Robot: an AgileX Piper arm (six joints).
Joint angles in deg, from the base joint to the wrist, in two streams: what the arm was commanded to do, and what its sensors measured. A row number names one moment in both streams.
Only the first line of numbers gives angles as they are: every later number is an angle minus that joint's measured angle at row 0.
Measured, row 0:
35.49 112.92 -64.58 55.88 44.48 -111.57
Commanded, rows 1 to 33:
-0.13 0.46 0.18 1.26 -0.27 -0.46
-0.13 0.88 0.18 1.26 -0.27 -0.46
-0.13 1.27 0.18 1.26 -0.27 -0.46
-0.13 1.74 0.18 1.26 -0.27 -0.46
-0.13 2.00 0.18 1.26 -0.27 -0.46
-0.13 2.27 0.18 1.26 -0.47 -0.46
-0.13 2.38 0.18 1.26 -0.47 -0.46
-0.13 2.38 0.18 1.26 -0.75 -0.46
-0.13 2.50 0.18 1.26 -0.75 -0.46
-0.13 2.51 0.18 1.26 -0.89 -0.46
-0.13 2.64 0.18 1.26 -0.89 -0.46
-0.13 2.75 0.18 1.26 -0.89 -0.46
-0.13 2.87 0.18 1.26 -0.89 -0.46
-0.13 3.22 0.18 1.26 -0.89 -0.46
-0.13 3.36 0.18 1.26 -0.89 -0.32
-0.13 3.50 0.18 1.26 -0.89 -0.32
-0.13 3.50 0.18 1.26 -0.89 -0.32
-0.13 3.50 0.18 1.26 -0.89 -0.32
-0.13 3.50 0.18 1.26 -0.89 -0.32
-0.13 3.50 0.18 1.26 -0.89 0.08
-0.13 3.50 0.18 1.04 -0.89 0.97
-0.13 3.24 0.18 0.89 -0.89 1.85
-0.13 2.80 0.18 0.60 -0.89 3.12
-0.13 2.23 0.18 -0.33 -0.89 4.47
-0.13 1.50 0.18 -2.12 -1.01 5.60
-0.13 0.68 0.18 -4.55 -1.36 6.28
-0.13 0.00 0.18 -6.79 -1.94 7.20
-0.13 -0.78 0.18 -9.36 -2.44 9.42
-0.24 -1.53 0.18 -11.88 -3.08 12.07
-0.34 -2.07 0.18 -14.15 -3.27 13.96
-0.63 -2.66 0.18 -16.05 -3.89 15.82
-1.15 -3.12 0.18 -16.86 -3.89 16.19
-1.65 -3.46 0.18 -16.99 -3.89 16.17
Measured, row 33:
-0.14 -1.37 0.13 -12.72 -3.17 12.52
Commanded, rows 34 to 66:
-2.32 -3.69 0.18 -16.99 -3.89 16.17
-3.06 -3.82 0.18 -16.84 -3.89 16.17
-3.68 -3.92 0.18 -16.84 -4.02 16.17
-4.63 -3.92 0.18 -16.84 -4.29 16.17
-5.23 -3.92 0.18 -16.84 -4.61 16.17
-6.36 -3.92 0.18 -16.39 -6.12 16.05
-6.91 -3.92 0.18 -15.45 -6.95 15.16
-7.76 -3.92 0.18 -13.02 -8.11 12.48
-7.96 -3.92 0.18 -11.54 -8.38 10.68
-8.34 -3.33 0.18 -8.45 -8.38 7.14
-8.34 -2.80 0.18 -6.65 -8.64 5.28
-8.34 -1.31 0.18 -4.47 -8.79 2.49
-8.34 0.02 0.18 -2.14 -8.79 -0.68
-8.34 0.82 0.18 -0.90 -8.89 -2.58
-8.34 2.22 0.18 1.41 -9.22 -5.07
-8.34 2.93 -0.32 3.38 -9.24 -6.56
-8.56 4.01 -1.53 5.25 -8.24 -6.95
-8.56 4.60 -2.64 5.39 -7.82 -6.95
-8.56 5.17 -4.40 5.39 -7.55 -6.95
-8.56 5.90 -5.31 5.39 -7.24 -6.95
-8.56 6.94 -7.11 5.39 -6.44 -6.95
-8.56 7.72 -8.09 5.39 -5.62 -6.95
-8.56 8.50 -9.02 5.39 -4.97 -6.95
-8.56 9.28 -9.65 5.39 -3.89 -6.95
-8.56 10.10 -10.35 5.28 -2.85 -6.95
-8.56 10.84 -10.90 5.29 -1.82 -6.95
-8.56 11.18 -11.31 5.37 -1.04 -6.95
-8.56 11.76 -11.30 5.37 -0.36 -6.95
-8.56 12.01 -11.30 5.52 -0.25 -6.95
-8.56 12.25 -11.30 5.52 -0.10 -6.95
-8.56 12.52 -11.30 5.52 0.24 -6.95
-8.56 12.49 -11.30 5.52 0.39 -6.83
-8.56 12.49 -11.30 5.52 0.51 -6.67
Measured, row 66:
-8.44 11.61 -11.27 6.29 -1.15 -6.43
